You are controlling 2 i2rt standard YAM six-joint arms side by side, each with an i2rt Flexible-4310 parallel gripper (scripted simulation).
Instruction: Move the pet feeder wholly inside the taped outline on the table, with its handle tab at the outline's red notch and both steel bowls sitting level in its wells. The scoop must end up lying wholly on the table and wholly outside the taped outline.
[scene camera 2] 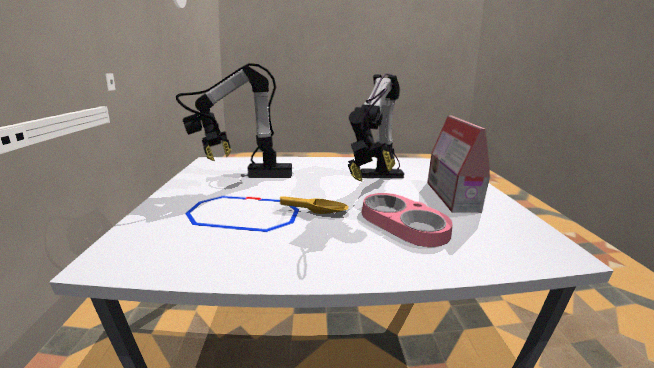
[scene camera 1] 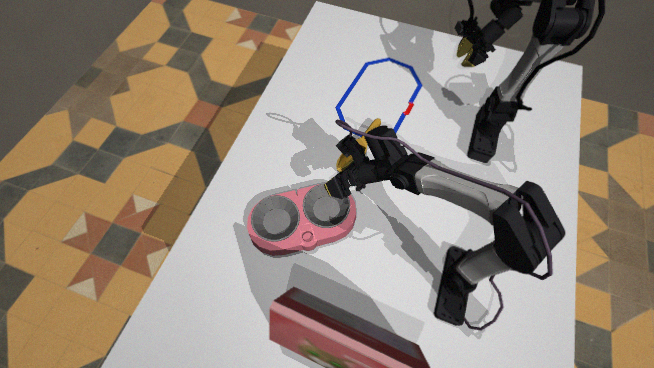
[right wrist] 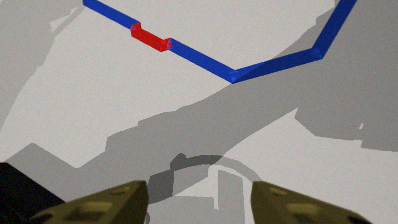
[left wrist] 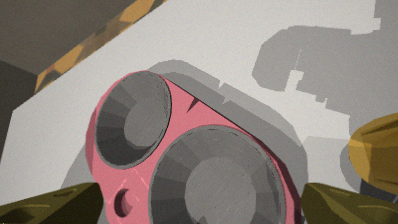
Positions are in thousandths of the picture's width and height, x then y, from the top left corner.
Observation:
I see my left gripper (scene camera 1: 510, 485), my right gripper (scene camera 1: 703, 167), a pink pet feeder (scene camera 1: 470, 643), a yellow scoop (scene camera 2: 490, 561) and a food bag (scene camera 2: 703, 471).
The pink pet feeder shows as well in scene camera 2 (scene camera 2: 599, 605). My left gripper also shows in scene camera 2 (scene camera 2: 574, 477) and in the left wrist view (left wrist: 506, 855). My right gripper also shows in the right wrist view (right wrist: 501, 850). The right wrist view does not show the pink pet feeder: it is out of frame. The right wrist view misses the yellow scoop: it is out of frame.

